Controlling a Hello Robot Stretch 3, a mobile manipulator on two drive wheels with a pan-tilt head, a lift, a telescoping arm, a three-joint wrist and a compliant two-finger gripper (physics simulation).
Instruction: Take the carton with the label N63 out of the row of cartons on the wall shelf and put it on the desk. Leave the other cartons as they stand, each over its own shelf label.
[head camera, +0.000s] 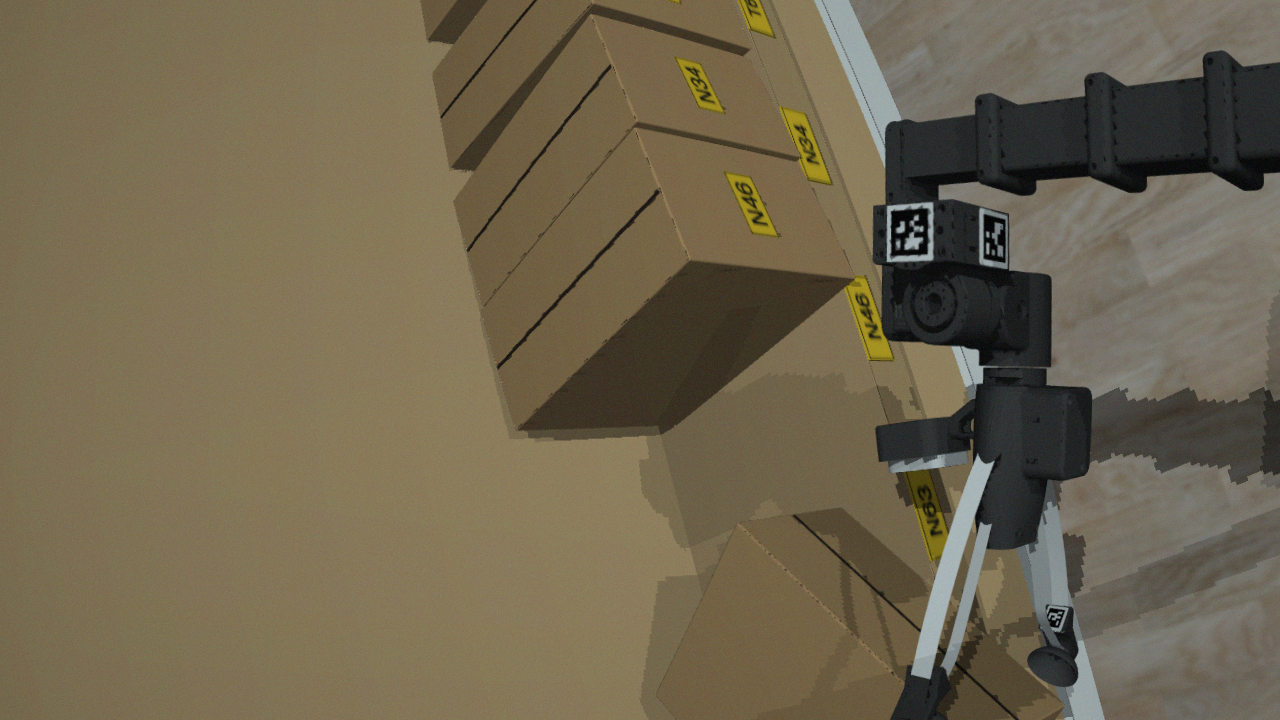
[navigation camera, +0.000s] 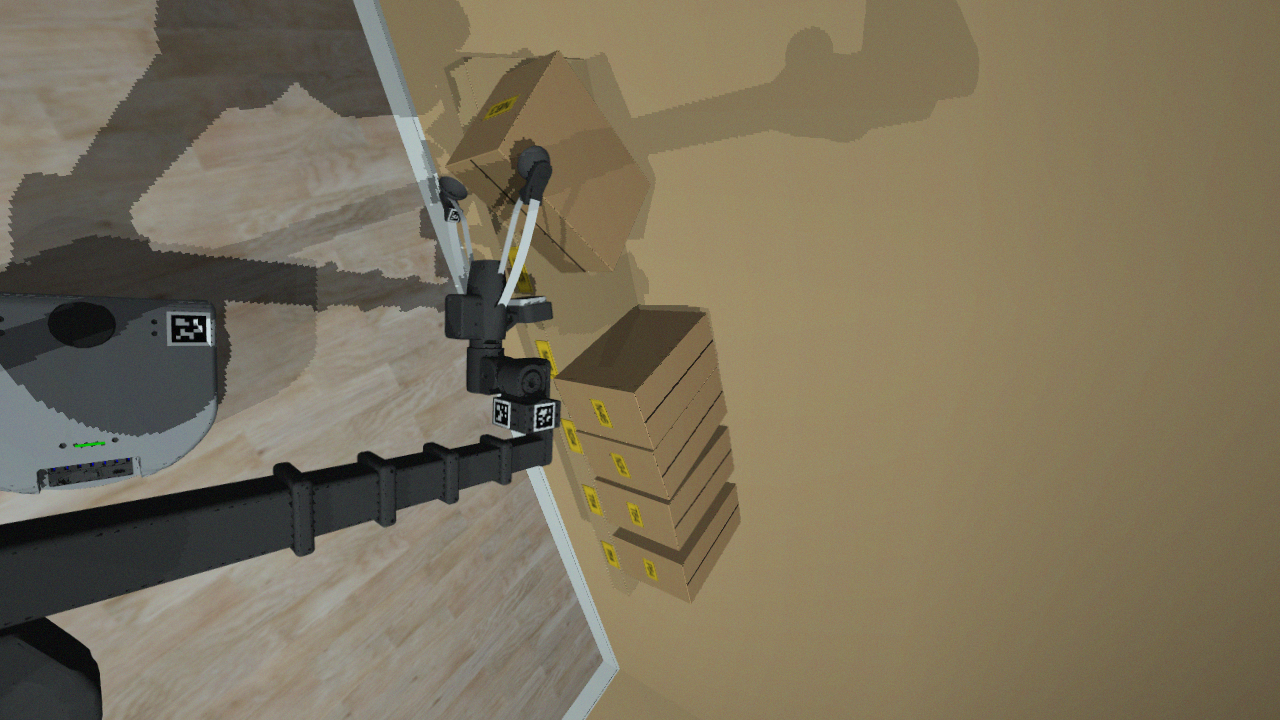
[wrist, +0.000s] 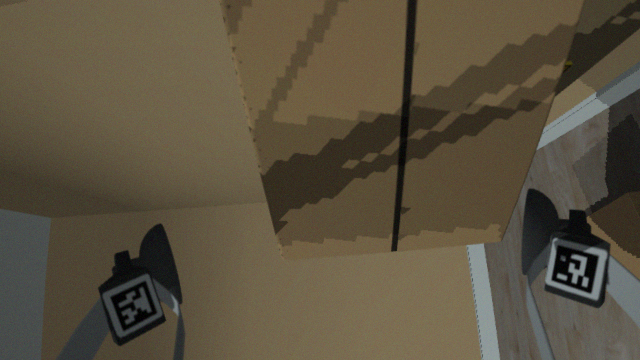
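Pixels of known places: gripper, fingertip midpoint: (navigation camera: 490, 163) (wrist: 344, 238); robot's base, link origin: (navigation camera: 84, 322).
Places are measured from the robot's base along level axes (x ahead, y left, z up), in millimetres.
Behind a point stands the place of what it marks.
The N63 carton (head camera: 787, 617) {x 191, y -497, z 785 mm} (navigation camera: 572, 134) {x 306, y -448, z 785 mm} (wrist: 340, 90) {x 203, y -414, z 749 mm} sits turned askew; its label shows in the navigation view. The N63 shelf label (head camera: 927, 514) {x 129, y -474, z 653 mm} (navigation camera: 519, 271) is partly hidden by the gripper in the navigation view. My gripper (head camera: 987, 685) {x 241, y -344, z 750 mm} (navigation camera: 494, 174) {x 241, y -344, z 750 mm} (wrist: 344, 238) {x 241, y -344, z 750 mm} is open, its fingers wide apart. In the wrist view the carton's near end lies ahead, between the lines of the two fingertips; whether a finger touches it, I cannot tell. The N46 carton (head camera: 733, 210) {x -95, y -571, z 778 mm} (navigation camera: 617, 385) {x -47, y -554, z 804 mm} and the N34 carton (head camera: 689, 85) {x -205, y -634, z 768 mm} stand close together. The desk cannot be made out.
More cartons (navigation camera: 635, 510) {x -309, y -685, z 759 mm} (navigation camera: 671, 568) {x -433, y -744, z 815 mm} stand farther along the row. The N46 shelf label (head camera: 870, 317) {x -22, y -545, z 646 mm} (navigation camera: 546, 358) {x -19, y -543, z 648 mm} is close to my wrist. My arm (head camera: 1074, 125) {x -107, y -254, z 857 mm} (navigation camera: 331, 505) {x -102, y -134, z 861 mm} reaches over the wood-patterned floor. The robot base (navigation camera: 179, 385) {x -102, y -115, z 160 mm} is at the left. A brown shape (wrist: 620, 220) {x 736, y -133, z 120 mm} shows at the right.
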